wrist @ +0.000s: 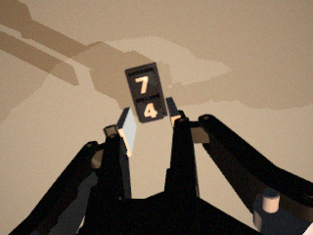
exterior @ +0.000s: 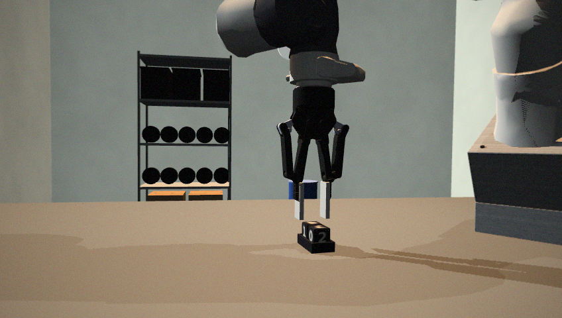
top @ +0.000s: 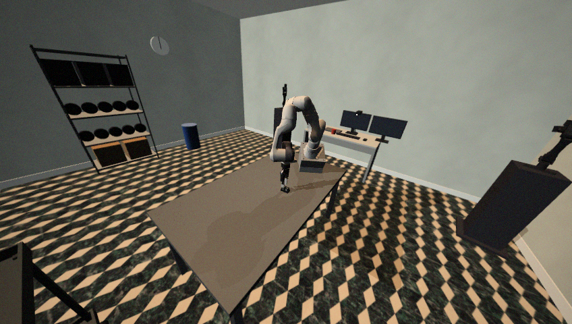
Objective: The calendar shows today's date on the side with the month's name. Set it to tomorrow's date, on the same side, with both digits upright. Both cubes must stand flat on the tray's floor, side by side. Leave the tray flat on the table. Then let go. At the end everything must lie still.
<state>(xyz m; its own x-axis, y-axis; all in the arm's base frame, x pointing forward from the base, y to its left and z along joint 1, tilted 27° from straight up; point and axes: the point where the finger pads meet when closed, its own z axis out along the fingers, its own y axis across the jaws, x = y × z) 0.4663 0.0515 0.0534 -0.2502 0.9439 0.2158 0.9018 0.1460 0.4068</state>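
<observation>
My gripper is now 10 mm past the black tray, 20 mm to the right of it and 70 mm above it.
</observation>
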